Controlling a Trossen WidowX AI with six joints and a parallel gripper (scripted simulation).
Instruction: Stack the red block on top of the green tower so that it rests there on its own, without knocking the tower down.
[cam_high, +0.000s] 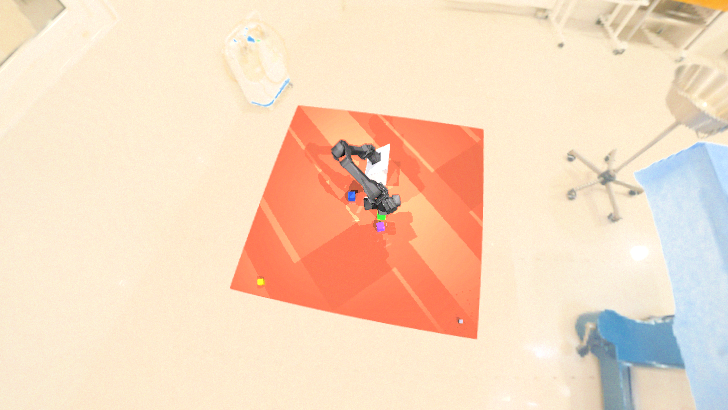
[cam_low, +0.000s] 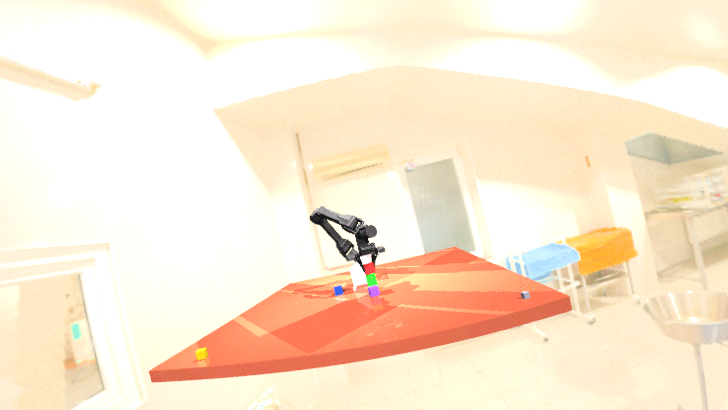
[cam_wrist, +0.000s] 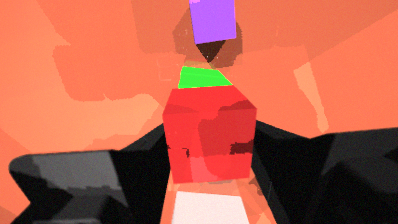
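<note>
The red block lies 1 cm above my gripper tip. Round my gripper tip: grey block: 54 cm ahead, 43 cm to the left, 9 cm below; blue block: 18 cm to the right, 10 cm behind, 8 cm below; purple block: 8 cm below, 8 cm ahead.
</note>
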